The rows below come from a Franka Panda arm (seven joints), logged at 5 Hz.
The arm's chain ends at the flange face. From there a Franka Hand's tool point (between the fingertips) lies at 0.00 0.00 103.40 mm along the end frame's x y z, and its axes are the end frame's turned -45 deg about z.
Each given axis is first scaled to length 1.
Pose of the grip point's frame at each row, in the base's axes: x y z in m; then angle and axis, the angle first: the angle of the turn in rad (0 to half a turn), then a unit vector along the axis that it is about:
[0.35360, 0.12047, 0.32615, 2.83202, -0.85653, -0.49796, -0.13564]
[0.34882, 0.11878, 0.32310, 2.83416, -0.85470, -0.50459, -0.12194]
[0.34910, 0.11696, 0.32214, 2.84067, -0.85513, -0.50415, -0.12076]
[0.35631, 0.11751, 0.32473, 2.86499, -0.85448, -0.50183, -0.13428]
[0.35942, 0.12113, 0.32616, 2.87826, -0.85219, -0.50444, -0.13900]
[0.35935, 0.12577, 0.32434, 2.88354, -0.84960, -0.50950, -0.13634]
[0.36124, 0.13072, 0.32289, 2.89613, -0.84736, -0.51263, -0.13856]
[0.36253, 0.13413, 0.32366, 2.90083, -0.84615, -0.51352, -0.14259]
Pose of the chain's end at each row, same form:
[0.34583, 0.07985, 0.42092, 2.75169, -0.98888, -0.13322, -0.06607]
[0.34356, 0.07961, 0.41865, 2.76422, -0.98870, -0.13995, -0.05369]
[0.34368, 0.07844, 0.41795, 2.77113, -0.98878, -0.13935, -0.05387]
[0.34720, 0.07971, 0.42054, 2.78315, -0.98793, -0.13753, -0.07126]
[0.34892, 0.08394, 0.42207, 2.79176, -0.98693, -0.14086, -0.07826]
[0.34924, 0.08922, 0.42054, 2.79868, -0.98622, -0.14653, -0.07680]
[0.35020, 0.09496, 0.41928, 2.80860, -0.98529, -0.15029, -0.08132]
[0.35060, 0.09834, 0.41993, 2.80983, -0.98469, -0.15161, -0.08601]

